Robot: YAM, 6 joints.
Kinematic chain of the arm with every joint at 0, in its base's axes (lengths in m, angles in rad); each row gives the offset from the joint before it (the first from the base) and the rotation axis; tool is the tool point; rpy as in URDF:
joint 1: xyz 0 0 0.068 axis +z
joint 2: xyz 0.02 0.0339 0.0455 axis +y
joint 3: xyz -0.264 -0.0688 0 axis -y
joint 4: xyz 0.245 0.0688 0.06 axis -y
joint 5: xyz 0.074 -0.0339 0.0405 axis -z
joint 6: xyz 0.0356 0 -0.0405 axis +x
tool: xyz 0 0 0 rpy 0 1.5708 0
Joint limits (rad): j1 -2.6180..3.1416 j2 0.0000..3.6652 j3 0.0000..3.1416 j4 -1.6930..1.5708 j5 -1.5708..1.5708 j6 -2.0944..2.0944
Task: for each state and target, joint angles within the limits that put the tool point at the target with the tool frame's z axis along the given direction. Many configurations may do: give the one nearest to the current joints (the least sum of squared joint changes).
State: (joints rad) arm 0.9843 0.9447 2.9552 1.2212 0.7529 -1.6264
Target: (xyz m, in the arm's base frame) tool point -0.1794 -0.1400 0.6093 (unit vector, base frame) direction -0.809 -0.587 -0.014
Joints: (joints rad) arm 0.6691 1.3206 2.9434 1.5329 -0.0415 -1.6264
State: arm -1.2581 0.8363 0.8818 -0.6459 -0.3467 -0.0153
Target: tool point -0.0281 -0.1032 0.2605 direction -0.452 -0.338 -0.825
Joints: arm -1.7017 0.7024 0.7542 -1.1769 0.4161 -0.0153
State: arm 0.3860 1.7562 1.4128 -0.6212 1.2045 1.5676
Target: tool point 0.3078 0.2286 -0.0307 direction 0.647 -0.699 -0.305
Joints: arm 0.7273 2.5352 1.3118 -0.2867 1.2603 1.5676
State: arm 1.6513 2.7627 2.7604 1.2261 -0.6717 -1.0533
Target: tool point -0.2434 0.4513 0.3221 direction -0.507 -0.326 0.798
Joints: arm 2.0238 3.0484 3.1390 1.5692 -0.6416 -1.0533
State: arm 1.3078 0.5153 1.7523 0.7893 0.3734 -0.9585
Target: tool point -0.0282 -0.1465 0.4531 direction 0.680 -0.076 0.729
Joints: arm 1.2213 0.0021 1.0310 0.3239 0.7275 -0.9585
